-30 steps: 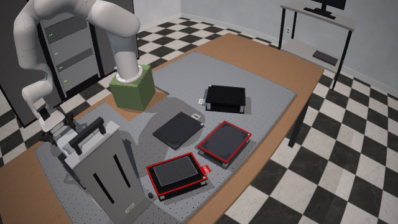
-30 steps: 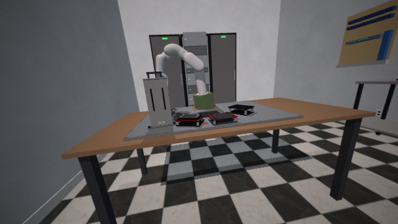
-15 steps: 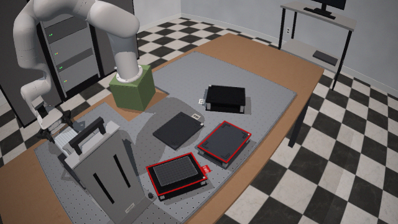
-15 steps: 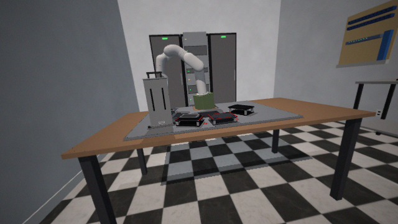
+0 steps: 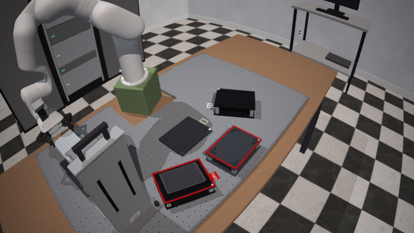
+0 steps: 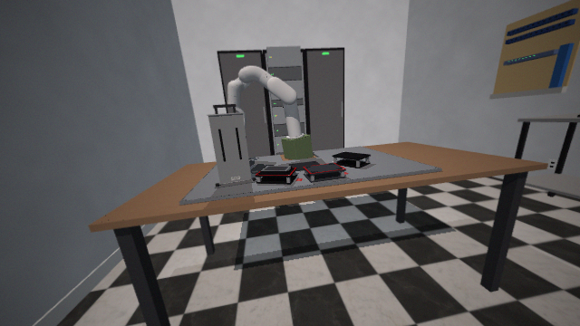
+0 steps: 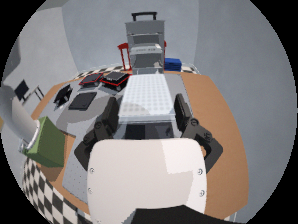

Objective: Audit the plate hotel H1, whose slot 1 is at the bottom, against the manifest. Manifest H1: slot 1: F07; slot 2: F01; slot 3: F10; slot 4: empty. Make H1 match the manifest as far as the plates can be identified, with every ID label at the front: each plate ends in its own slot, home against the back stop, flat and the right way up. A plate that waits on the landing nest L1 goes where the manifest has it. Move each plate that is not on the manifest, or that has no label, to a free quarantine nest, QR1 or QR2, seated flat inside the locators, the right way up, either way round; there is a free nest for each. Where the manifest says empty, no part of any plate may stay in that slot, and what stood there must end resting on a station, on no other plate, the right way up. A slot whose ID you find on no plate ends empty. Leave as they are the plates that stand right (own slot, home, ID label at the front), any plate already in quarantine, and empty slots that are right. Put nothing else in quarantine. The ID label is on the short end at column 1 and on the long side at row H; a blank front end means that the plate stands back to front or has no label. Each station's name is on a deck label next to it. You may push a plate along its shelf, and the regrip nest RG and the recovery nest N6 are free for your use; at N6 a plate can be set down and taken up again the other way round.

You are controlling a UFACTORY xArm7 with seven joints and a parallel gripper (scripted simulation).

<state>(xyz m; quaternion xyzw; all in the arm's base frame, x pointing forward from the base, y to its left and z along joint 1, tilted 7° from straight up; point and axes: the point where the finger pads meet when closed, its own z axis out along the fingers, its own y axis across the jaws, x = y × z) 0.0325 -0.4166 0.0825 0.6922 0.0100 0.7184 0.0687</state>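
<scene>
My hand is 5 cm short of the pale well plate and 2 cm above it. Round my hand: dark plate 38 cm ahead, 15 cm to the left, 13 cm below.
</scene>
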